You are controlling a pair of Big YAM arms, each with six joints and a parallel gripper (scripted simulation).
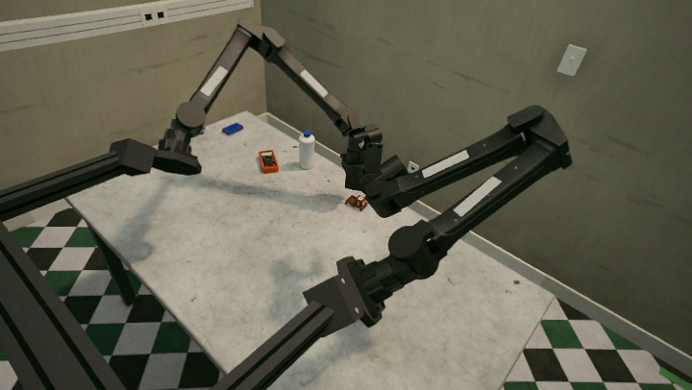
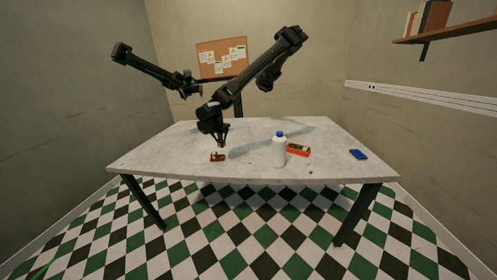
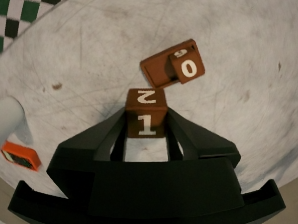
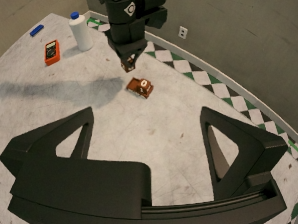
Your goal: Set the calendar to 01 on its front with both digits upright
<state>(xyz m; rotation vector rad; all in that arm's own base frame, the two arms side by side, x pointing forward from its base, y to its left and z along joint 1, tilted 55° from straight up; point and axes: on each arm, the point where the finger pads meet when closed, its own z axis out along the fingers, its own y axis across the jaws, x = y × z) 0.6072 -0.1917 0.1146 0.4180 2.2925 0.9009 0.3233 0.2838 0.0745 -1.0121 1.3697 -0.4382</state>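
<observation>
My left gripper is now 40 mm to the left of the brown tray and 100 mm above it. From my left hand the other things lie so: blue block (20 mm ahead, 720 mm to the left, 100 mm below); then white bottle (50 mm ahead, 280 mm to the left, 30 mm below).
</observation>
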